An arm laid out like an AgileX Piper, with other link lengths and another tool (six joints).
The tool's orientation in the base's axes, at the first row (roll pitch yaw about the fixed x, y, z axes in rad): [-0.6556, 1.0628, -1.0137]
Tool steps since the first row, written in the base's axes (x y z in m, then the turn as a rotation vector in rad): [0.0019, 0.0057, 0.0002, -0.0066, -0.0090, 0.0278]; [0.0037, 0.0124, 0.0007, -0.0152, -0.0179, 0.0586]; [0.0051, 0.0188, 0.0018, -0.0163, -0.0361, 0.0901]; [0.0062, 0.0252, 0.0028, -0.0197, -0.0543, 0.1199]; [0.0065, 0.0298, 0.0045, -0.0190, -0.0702, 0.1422]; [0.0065, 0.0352, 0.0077, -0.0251, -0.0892, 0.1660]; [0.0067, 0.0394, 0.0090, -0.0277, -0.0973, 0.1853]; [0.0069, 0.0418, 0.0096, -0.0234, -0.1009, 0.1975]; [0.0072, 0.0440, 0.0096, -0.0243, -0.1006, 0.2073]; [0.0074, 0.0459, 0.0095, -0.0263, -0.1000, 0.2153]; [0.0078, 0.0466, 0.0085, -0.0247, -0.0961, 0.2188]
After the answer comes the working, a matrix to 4 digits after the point.
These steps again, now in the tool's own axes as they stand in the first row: [-0.0020, 0.0056, 0.0002, -0.0223, -0.0187, 0.0073]; [-0.0048, 0.0120, 0.0002, -0.0477, -0.0389, 0.0139]; [-0.0080, 0.0178, 0.0002, -0.0680, -0.0645, 0.0299]; [-0.0113, 0.0235, -0.0001, -0.0874, -0.0906, 0.0432]; [-0.0146, 0.0272, -0.0004, -0.1001, -0.1108, 0.0567]; [-0.0196, 0.0309, -0.0006, -0.1147, -0.1368, 0.0655]; [-0.0224, 0.0343, -0.0011, -0.1289, -0.1506, 0.0728]; [-0.0239, 0.0363, -0.0013, -0.1369, -0.1556, 0.0823]; [-0.0247, 0.0383, -0.0016, -0.1458, -0.1586, 0.0852]; [-0.0253, 0.0401, -0.0020, -0.1536, -0.1613, 0.0863]; [-0.0247, 0.0411, -0.0022, -0.1578, -0.1583, 0.0881]
The tool's axes in the first row as the columns of a matrix, in the base's axes (rounded; the answer above uses it unrounded):
[0.2572, 0.3912, 0.8836]
[-0.4129, 0.8712, -0.2655]
[-0.8737, -0.2965, 0.3856]

